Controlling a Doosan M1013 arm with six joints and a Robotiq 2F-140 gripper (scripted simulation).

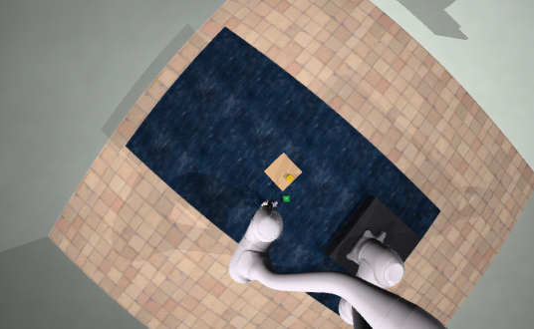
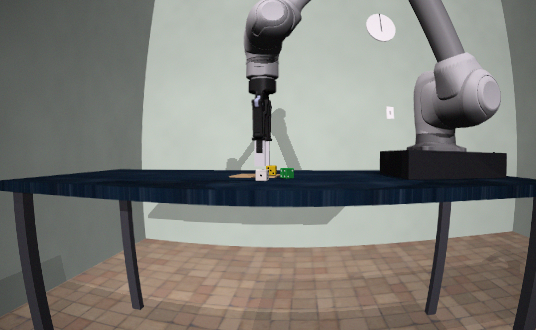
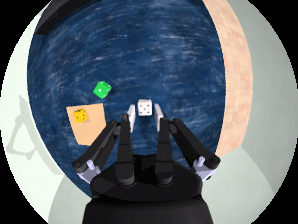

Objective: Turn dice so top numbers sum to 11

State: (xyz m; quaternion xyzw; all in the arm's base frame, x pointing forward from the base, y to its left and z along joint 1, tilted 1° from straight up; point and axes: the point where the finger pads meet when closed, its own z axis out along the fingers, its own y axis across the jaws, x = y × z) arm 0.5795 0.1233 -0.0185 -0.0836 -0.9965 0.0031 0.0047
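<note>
Now: hand 6 cm above the white die. The rest, counted from my hand: green die 7 cm behind, 9 cm to the right, 6 cm below; then yellow die 2 cm behind, 18 cm to the right, 5 cm below; then tan mat 3 cm ahead, 19 cm to the right, 7 cm below.
</note>
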